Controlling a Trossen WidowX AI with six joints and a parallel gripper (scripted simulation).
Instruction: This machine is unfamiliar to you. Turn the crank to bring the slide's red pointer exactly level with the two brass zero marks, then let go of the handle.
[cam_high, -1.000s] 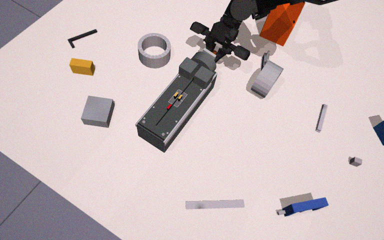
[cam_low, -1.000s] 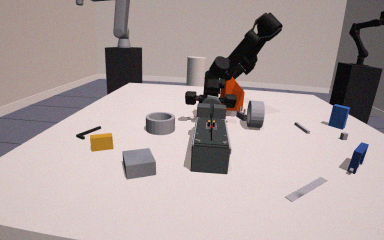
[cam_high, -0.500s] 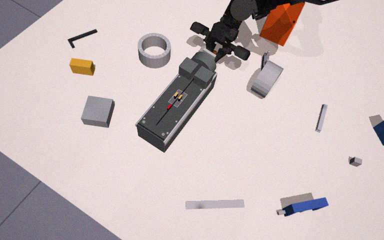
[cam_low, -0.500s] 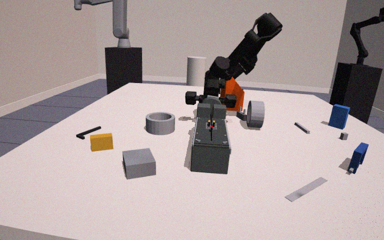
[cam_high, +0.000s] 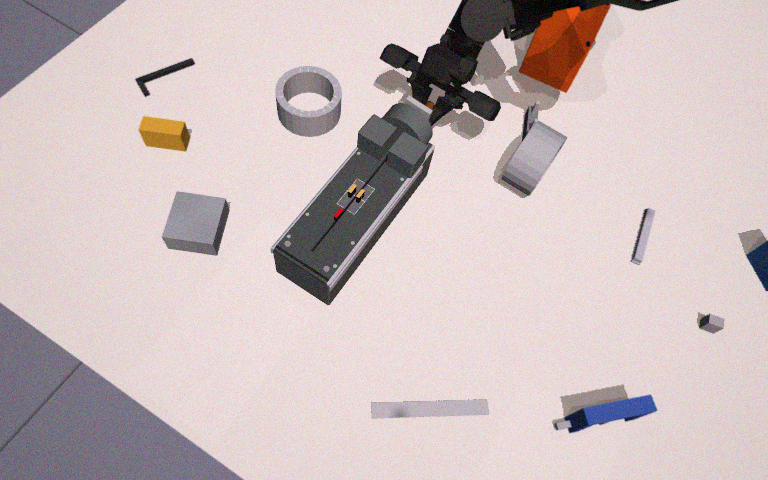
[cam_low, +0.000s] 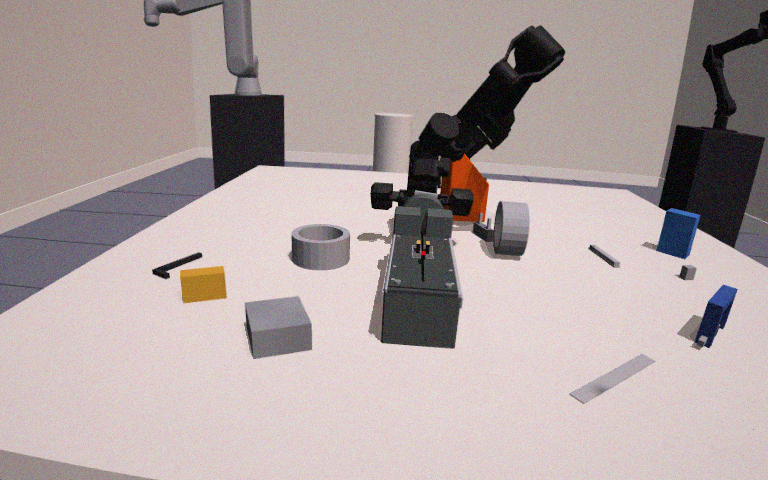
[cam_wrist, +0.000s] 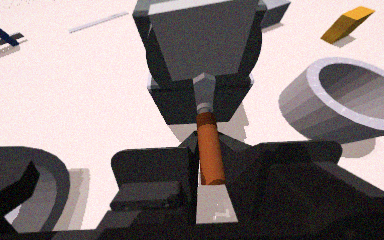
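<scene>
Right now my gripper tip is 2 cm past the crank handle and 3 cm below it. The rest, counted from my gripper tip: red pointer: 21 cm ahead, 2 cm to the left, 5 cm above; then grey cube: 31 cm ahead, 14 cm to the right, 2 cm below; then yellow block: 24 cm ahead, 28 cm to the right, 1 cm below.
</scene>
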